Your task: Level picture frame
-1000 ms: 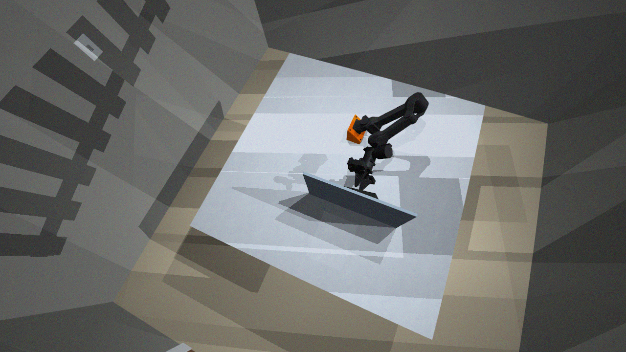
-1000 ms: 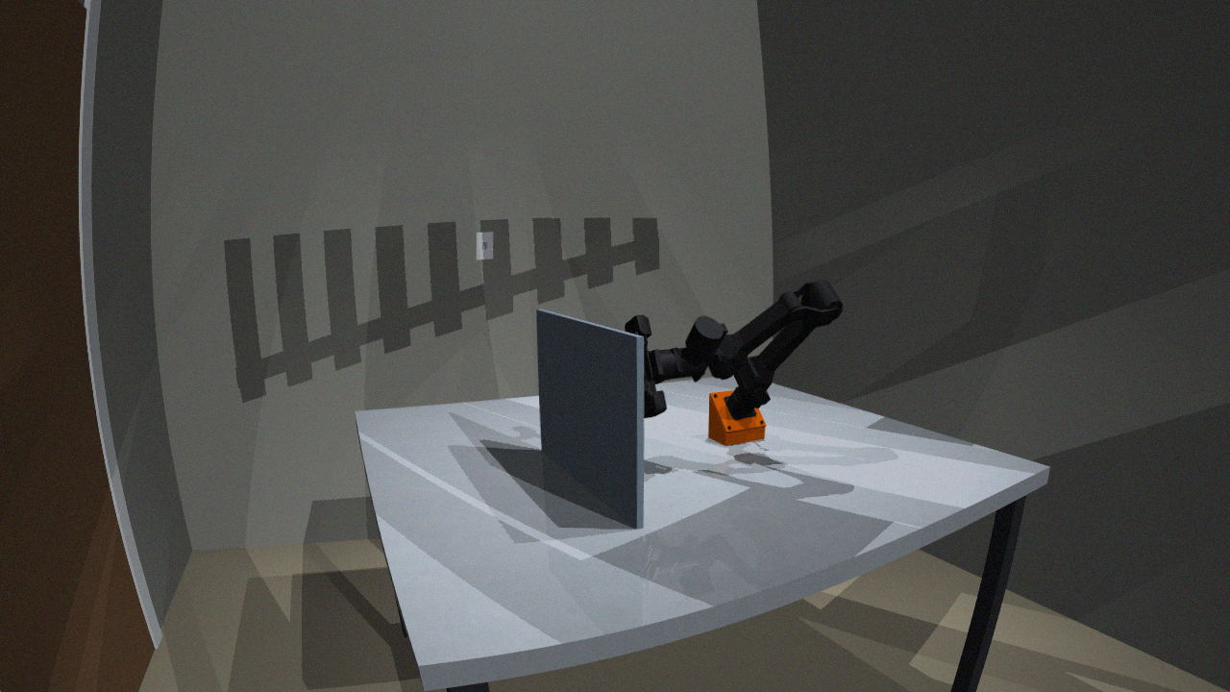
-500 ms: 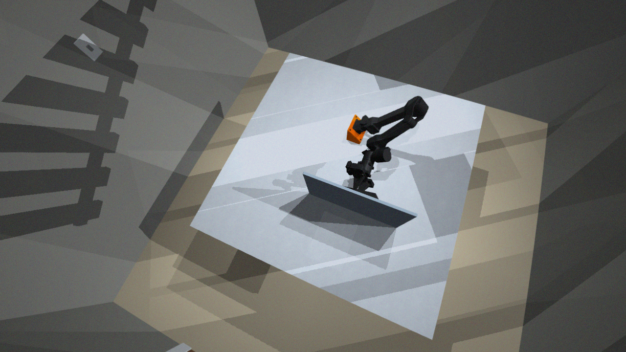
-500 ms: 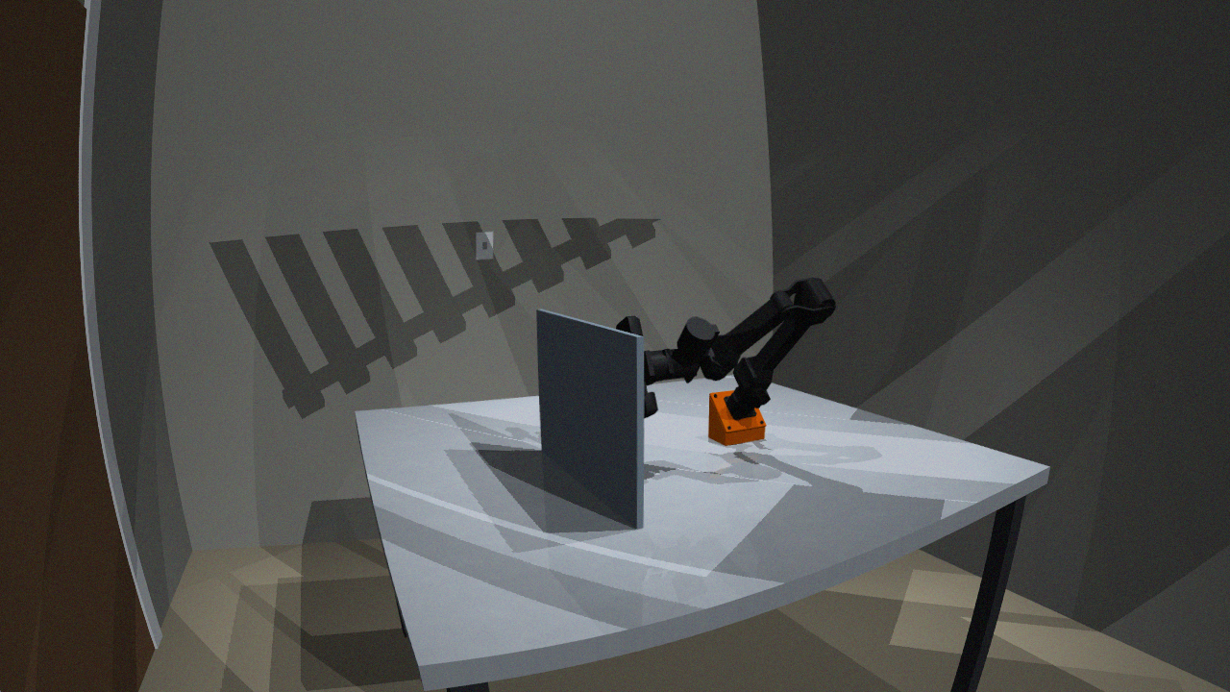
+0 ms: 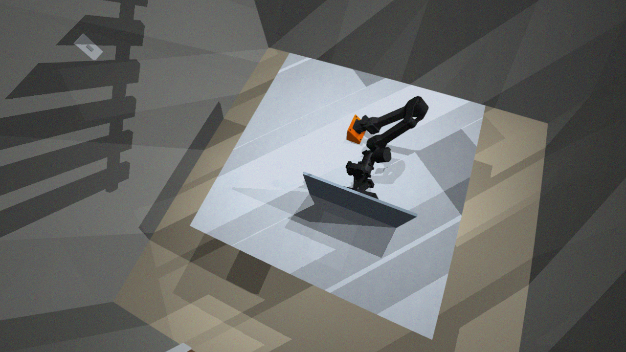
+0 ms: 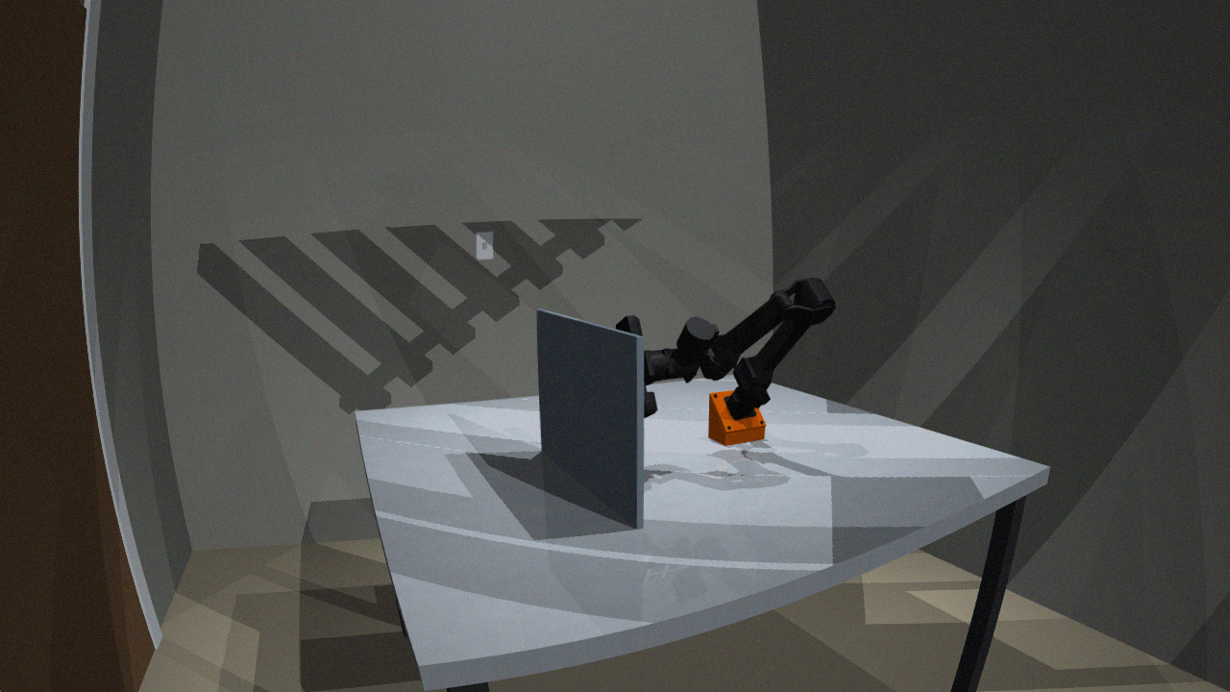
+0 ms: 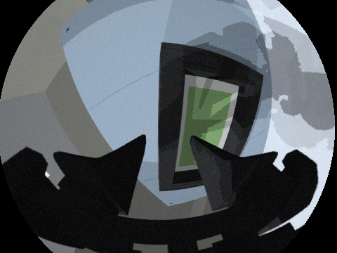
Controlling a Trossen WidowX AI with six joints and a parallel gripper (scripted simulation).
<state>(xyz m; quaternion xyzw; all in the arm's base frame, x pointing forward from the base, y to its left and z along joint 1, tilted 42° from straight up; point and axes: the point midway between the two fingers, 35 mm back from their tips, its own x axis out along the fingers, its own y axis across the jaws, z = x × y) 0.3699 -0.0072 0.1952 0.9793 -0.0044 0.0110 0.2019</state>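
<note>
Right now the picture frame is 1 cm ahead of my gripper tip, 2 cm to the left of it and 5 cm below it. From my gripper tip the other things lie so: grey wall panel (2 cm ahead, 1 cm to the left, 6 cm below).
</note>
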